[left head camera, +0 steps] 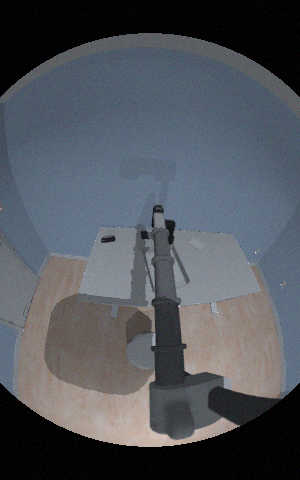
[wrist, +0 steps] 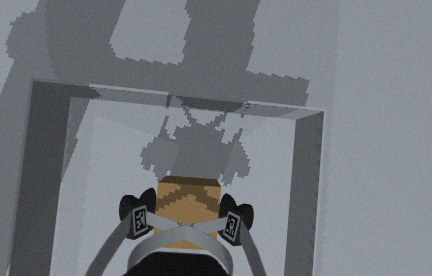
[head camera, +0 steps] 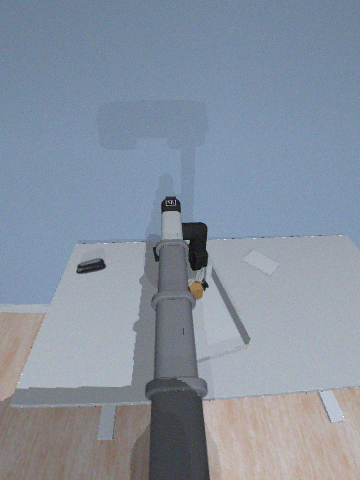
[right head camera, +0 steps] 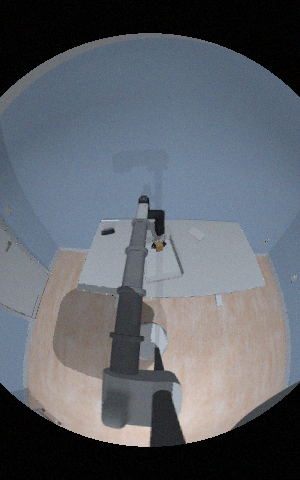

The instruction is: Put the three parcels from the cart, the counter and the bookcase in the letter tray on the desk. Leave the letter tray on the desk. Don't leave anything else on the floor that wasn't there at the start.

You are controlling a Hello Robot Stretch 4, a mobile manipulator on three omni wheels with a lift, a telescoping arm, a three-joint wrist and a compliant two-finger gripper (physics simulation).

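Places are measured from the robot's base along level axes (x ahead, y left, z up), in millimetres.
Pixels of known places: gripper, between the fingertips: [wrist: 188, 207] [head camera: 194, 291] [right head camera: 158, 246]; robot's base, origin of its link: [left head camera: 146, 349] [right head camera: 147, 339].
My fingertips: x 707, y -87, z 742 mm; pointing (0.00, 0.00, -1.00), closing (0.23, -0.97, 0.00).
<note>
For each thing: its top centre in the pictures, then the offset to it from my fingertips. Level surfaces: height alone.
- orange-brown box-shaped parcel, centre of its top: [wrist: 187, 216] [head camera: 195, 285] [right head camera: 158, 243] 1 mm ahead, 0 mm left, 38 mm up
- white desk, height of its surface: 49 mm down
- black stapler, centre of its top: [head camera: 88, 260] [left head camera: 106, 235] [right head camera: 105, 228] 191 mm ahead, 477 mm left, 7 mm up
- white pad, centre of its top: [head camera: 261, 261] [right head camera: 196, 232] [left head camera: 196, 243] 194 mm ahead, 345 mm right, 40 mm down
- small dark blue item, centre of its top: [left head camera: 143, 233] 277 mm ahead, 150 mm left, 31 mm down
An orange-brown box-shaped parcel [head camera: 196, 291] [right head camera: 159, 247] [wrist: 187, 200] is between the two fingers of my gripper [head camera: 198, 286] [right head camera: 159, 244] [wrist: 188, 207], which is shut on it. The pale, open letter tray [head camera: 231, 306] [left head camera: 181, 265] [right head camera: 176, 256] [wrist: 306, 185] lies on the white desk [head camera: 305, 315] [left head camera: 225, 270] [right head camera: 225, 265] [wrist: 380, 150]. In the wrist view the parcel is over the tray's inside, between its side walls, with its shadow on the tray floor ahead of it. The arm hides the gripper in the left head view. The other two parcels do not show.
A black stapler [head camera: 91, 265] [left head camera: 108, 239] [right head camera: 107, 231] lies at the desk's back left. A white pad [head camera: 261, 262] [left head camera: 196, 243] [right head camera: 195, 233] lies right of the tray. A small dark blue item [left head camera: 144, 234] is near the back edge. A blue wall [head camera: 280, 150] stands behind.
</note>
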